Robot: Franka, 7 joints.
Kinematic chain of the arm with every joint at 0, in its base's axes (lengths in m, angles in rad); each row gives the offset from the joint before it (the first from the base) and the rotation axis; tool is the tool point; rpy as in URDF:
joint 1: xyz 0 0 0.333 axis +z
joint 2: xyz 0 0 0 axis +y
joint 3: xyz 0 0 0.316 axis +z
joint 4: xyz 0.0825 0 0 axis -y
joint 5: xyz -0.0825 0 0.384 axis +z
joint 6: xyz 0 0 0 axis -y
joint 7: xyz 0.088 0 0 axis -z
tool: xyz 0 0 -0.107 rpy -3.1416 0 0
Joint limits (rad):
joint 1: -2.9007..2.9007
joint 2: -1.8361..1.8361
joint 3: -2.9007..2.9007
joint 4: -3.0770..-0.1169
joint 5: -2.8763..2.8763
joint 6: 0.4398..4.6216
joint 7: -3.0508..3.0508
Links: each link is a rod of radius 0.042 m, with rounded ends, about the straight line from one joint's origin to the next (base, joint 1, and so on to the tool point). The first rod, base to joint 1, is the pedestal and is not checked.
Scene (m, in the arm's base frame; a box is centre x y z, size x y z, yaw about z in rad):
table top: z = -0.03
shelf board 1: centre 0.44 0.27 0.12 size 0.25 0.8 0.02 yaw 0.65
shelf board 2: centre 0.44 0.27 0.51 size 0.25 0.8 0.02 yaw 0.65
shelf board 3: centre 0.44 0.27 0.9 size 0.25 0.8 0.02 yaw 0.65
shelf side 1: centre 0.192 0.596 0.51 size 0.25 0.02 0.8 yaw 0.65
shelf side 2: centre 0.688 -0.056 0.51 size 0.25 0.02 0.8 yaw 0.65
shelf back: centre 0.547 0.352 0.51 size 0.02 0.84 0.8 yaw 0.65
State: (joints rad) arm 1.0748 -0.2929 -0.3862 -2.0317 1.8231 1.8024 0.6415
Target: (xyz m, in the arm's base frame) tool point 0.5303 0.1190 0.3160
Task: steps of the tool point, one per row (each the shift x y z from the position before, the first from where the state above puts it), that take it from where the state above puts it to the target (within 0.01 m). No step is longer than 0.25 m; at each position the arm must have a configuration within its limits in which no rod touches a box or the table.
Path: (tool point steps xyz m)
1: 0.0963 -0.2222 0.0017
2: -0.0100 -0.2316 -0.0192
3: -0.1017 -0.1920 -0.0407
4: 0.0414 0.0906 -0.1047
5: -0.0028 0.0883 -0.1039
6: -0.0428 0.0788 -0.0926
7: 0.0725 0.0154 0.0045
8: 0.0698 0.0505 0.0019
9: 0.0555 0.0844 -0.0064

